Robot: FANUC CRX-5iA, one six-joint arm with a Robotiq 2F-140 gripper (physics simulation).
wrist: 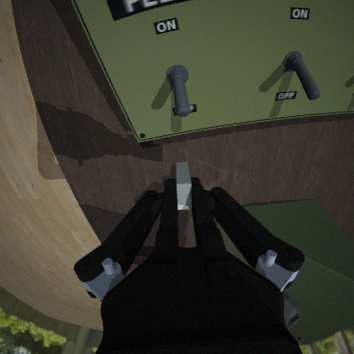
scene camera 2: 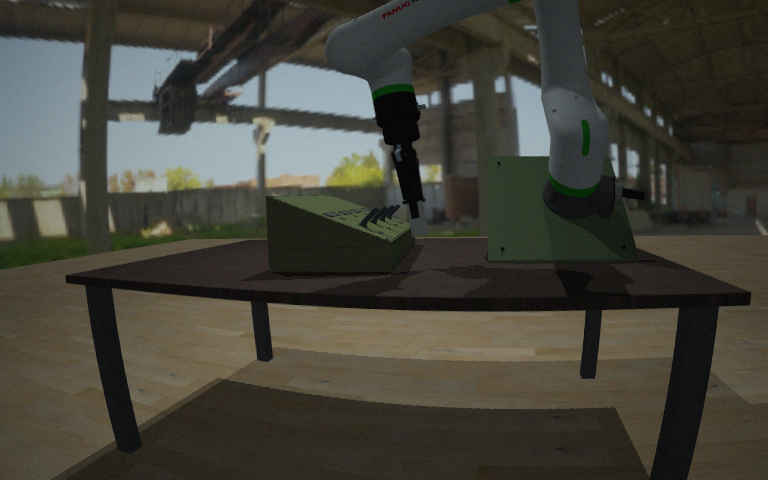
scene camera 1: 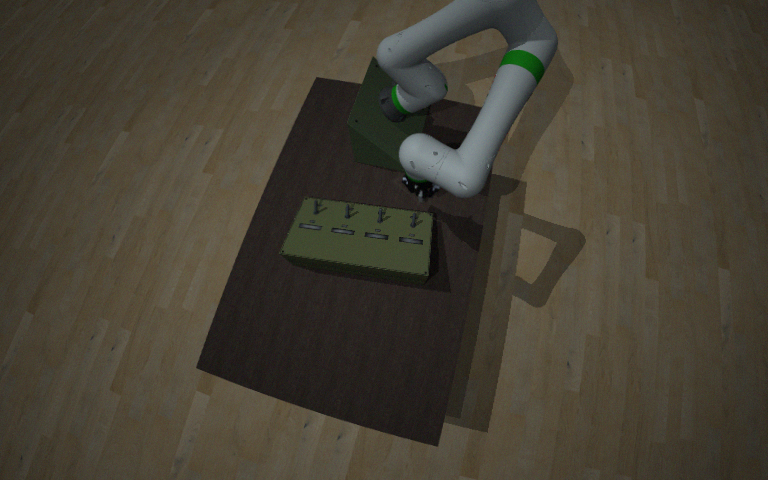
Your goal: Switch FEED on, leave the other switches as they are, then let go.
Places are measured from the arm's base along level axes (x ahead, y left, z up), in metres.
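Pixels of known places: gripper, fingertip midpoint: [wrist: 181,171] [scene camera 2: 420,236] [scene camera 1: 421,198]; arm's base at its link origin: [scene camera 2: 571,197] [scene camera 1: 392,105].
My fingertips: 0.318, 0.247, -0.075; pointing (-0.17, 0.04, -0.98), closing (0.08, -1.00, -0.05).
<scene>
Ahead of a thing's pixels: the offset from my fingertips to its middle, as dx, dy, dz. "*": to the spot under its first point. Level surfaces: height alone.
A green sloped console {+0.232, -0.149, -0.006} [scene camera 1: 351,249] [scene camera 2: 317,243] [wrist: 235,45] carries a row of several toggle switches. The FEED switch {+0.108, +0.006, +0.043} [scene camera 1: 414,219] [scene camera 2: 370,217] [wrist: 180,92] is at the end nearest my gripper. Its lever leans toward the OFF label, which it partly hides, away from ON. The FEED label {* +0.180, +0.032, +0.045} [wrist: 150,4] is cut off at the top of the wrist view. The VENT switch {+0.136, -0.111, +0.043} [scene camera 1: 381,215] [wrist: 303,75] beside it also leans toward OFF. My gripper [scene camera 1: 420,198] [scene camera 2: 418,226] [wrist: 181,171] is shut and empty, just past the console's low edge, apart from the FEED lever.
The console stands on a dark table {dz -0.066} [scene camera 1: 317,339] [scene camera 2: 169,277] [wrist: 210,162]. A green mounting block [scene camera 1: 368,138] [scene camera 2: 512,209] [wrist: 320,225] bears the arm's base, behind my gripper. The remaining switches [scene camera 1: 348,211] [scene camera 1: 316,207] stand farther along the console's row.
</scene>
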